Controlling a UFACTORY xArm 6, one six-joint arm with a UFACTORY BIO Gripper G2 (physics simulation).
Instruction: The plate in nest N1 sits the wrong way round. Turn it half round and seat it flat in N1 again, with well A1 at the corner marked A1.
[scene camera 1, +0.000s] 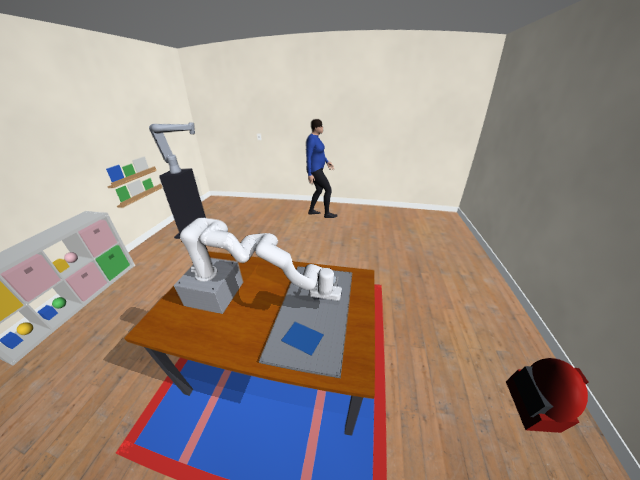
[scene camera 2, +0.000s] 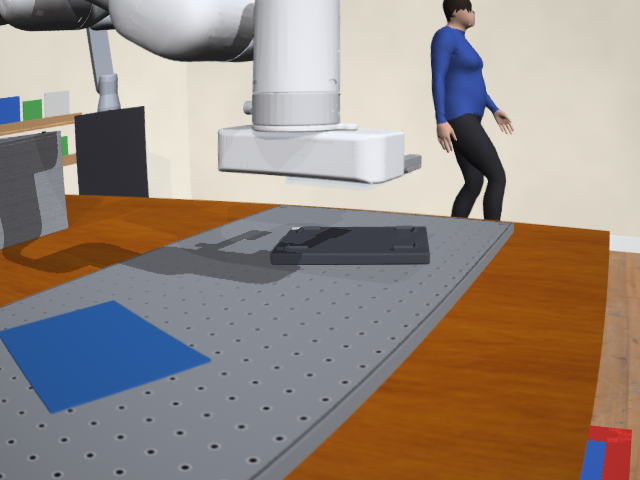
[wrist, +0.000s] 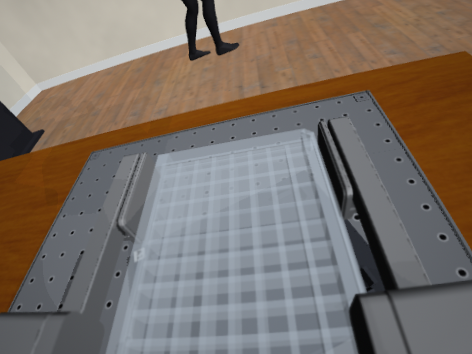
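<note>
The clear plate (scene camera 2: 330, 181) (wrist: 235, 240) has a grid of wells and is off the nest, held in the air. My gripper (wrist: 236, 179) is shut on it, with one finger along each long side. In scene camera 2 the gripper body hides most of the plate and fingers; a thin pale strip shows beneath. The dark nest (scene camera 2: 356, 257) lies below on the grey board, with raised corner pieces and a small white mark at its back left corner. Its well area shows no plate. A small pale mark sits at the plate's left edge in the wrist view; I cannot read it.
A flat blue square (scene camera 1: 302, 338) (scene camera 2: 103, 353) lies on the perforated grey board (scene camera 1: 315, 315) (scene camera 2: 248, 330), nearer the cameras than the nest. The board rests on a wooden table (scene camera 1: 248, 341). A person (scene camera 1: 316, 155) (scene camera 2: 457, 77) stands beyond the table.
</note>
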